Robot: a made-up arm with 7 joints.
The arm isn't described. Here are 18 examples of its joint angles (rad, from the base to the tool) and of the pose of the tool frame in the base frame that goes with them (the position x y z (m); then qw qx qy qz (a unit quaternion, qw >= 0)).
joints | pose
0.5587 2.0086 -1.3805 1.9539 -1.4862 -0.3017 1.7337 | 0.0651 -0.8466 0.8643 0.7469 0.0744 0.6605 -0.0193
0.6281 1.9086 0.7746 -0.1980 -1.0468 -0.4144 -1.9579 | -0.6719 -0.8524 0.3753 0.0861 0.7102 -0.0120 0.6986
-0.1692 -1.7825 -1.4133 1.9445 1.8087 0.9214 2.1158 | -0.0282 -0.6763 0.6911 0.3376 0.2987 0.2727 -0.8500
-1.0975 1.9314 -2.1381 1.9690 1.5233 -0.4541 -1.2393 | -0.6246 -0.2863 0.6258 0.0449 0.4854 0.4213 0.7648
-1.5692 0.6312 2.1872 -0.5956 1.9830 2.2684 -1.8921 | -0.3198 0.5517 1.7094 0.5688 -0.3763 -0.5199 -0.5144
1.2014 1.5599 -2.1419 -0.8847 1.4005 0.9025 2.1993 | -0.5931 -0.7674 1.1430 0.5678 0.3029 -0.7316 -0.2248
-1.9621 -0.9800 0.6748 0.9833 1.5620 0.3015 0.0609 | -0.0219 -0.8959 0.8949 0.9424 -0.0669 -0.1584 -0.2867
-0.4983 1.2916 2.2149 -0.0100 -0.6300 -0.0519 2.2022 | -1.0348 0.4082 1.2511 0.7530 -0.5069 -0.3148 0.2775
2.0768 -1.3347 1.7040 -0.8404 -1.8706 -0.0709 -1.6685 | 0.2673 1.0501 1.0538 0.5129 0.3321 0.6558 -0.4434
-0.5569 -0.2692 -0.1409 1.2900 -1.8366 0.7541 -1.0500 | 0.6471 -0.4620 1.4810 0.5918 0.4523 -0.3747 -0.5521
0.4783 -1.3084 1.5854 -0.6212 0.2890 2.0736 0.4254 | 1.0041 0.0295 1.0246 0.8969 0.1603 0.0438 -0.4098
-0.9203 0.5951 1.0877 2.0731 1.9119 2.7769 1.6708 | 0.2970 0.2096 1.0492 0.7141 0.3566 -0.1770 -0.5758
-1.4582 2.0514 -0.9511 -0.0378 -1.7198 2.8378 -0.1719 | -0.0144 0.9170 0.3718 0.6492 -0.4775 -0.5906 -0.0409
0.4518 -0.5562 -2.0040 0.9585 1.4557 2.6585 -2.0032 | 0.3995 -0.4177 1.5616 0.4011 0.4113 -0.6493 0.4984
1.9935 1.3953 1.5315 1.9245 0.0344 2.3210 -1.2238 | -0.2810 -0.4757 1.0428 0.2750 0.3350 -0.5764 -0.6928
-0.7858 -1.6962 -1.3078 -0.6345 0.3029 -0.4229 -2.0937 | 0.8942 -0.5717 0.8683 0.2834 0.3288 0.0959 -0.8958
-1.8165 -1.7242 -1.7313 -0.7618 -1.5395 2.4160 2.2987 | 0.1516 -0.7813 0.5975 0.3235 -0.8095 0.3623 0.3299
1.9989 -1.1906 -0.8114 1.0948 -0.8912 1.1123 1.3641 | 0.0456 1.0545 0.8652 0.1814 -0.8731 -0.4304 0.1399
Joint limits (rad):
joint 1: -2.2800..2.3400
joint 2: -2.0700..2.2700
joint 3: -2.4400..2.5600
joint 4: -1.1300..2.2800
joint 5: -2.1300..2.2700
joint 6: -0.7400..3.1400
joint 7: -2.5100..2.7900
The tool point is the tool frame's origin. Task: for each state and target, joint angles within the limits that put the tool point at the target. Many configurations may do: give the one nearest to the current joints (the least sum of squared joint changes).
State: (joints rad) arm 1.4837 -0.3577 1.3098 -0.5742 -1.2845 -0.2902 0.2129
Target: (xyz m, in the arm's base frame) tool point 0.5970 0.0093 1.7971
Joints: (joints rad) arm 1.3300 -0.2665 1.3688 -0.5674 -1.3141 -0.2449 0.1271
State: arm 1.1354 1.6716 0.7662 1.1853 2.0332 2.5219 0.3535
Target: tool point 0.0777 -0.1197 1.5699
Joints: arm 1.3891 1.1659 -0.1331 1.5384 1.8068 2.4485 0.3322
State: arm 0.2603 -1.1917 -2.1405 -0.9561 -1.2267 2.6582 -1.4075
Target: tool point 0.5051 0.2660 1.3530
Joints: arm -0.2150 -0.4541 -1.9667 -0.9403 -1.1290 2.8153 -1.4597
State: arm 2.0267 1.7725 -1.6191 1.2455 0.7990 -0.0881 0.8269
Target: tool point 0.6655 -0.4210 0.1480
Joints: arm 1.7682 2.2016 -2.0287 0.8141 0.6687 -0.0466 0.8112
